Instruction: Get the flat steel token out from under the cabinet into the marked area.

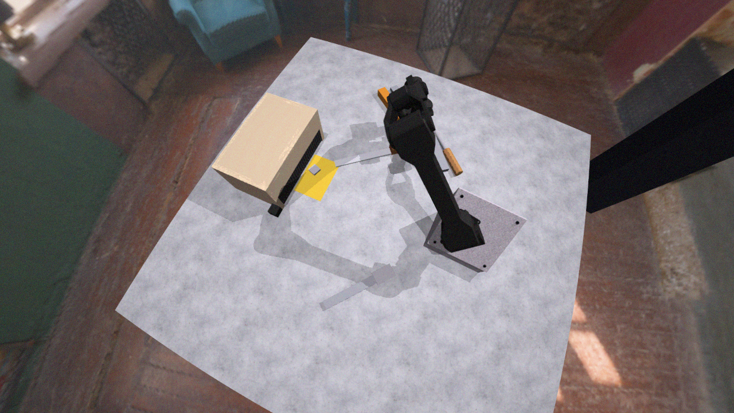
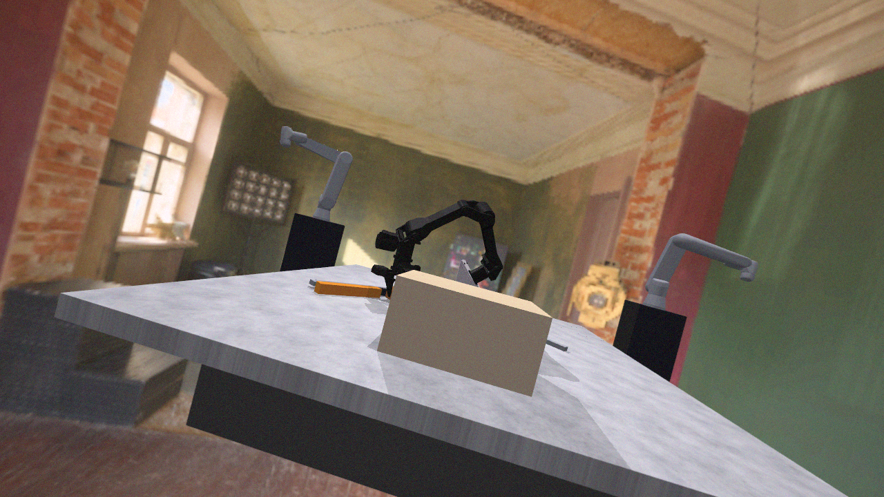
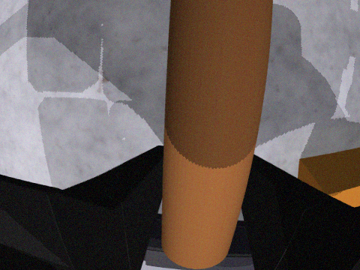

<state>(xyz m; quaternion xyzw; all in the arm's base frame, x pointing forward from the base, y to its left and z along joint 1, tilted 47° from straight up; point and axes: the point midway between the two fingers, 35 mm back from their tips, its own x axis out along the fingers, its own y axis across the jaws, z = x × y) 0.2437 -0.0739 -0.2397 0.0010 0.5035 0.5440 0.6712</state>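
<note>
The black-handled tool is 80 mm to the right of my gripper tip and 20 mm ahead of it. Round my gripper tip: flat grey token: 260 mm to the left, 230 mm ahead; then grey bar: 90 mm behind, 30 mm to the right; then orange bar: 120 mm ahead, 100 mm to the right, 10 mm above.
</note>
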